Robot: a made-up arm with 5 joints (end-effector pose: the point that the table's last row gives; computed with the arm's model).
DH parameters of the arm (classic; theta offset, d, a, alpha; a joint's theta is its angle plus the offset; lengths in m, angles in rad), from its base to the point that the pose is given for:
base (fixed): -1.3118 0 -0.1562 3.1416
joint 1: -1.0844 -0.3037 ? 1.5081
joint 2: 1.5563 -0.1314 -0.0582 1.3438
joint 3: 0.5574 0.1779 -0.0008 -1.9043
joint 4: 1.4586 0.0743 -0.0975 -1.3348
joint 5: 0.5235 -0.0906 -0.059 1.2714
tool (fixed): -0.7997 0.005 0 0
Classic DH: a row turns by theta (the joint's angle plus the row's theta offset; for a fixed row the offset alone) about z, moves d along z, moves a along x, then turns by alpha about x.
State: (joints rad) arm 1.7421 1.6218 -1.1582 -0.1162 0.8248
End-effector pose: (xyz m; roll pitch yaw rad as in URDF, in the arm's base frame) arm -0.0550 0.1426 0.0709 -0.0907 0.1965 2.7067
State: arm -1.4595 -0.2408 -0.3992 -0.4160 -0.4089
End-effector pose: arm 0.0199 0.5204 0.4499 2.5466 1.4862 -0.2287
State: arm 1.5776 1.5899 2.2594 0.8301 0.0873
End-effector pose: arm -0.2593 -0.1588 0.1156 -0.5328 -1.0032 0.1490
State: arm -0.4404 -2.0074 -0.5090 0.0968 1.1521
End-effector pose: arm -0.0006 0.2256 0.4841 2.9756 -0.6293 -0.9243
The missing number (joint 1, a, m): 0.1064
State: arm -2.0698 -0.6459 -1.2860 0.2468 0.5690
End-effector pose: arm -0.0896 0.5116 0.3564 2.1541 -0.1470 0.0618
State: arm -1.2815 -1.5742 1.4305 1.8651 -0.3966
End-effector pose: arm -0.0472 0.1219 0.3216 1.6841 0.2903 0.0883
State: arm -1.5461 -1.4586 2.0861 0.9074 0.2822
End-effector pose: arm 0.0168 0.0060 0.5008 2.3518 0.9991 2.2439
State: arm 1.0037 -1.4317 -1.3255 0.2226 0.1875
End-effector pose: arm 0.0065 -0.0974 0.5475 -3.0557 0.2703 -2.9330
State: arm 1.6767 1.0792 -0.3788 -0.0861 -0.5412
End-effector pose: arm -0.0890 -0.1139 0.0625 1.0283 -0.0488 1.3247
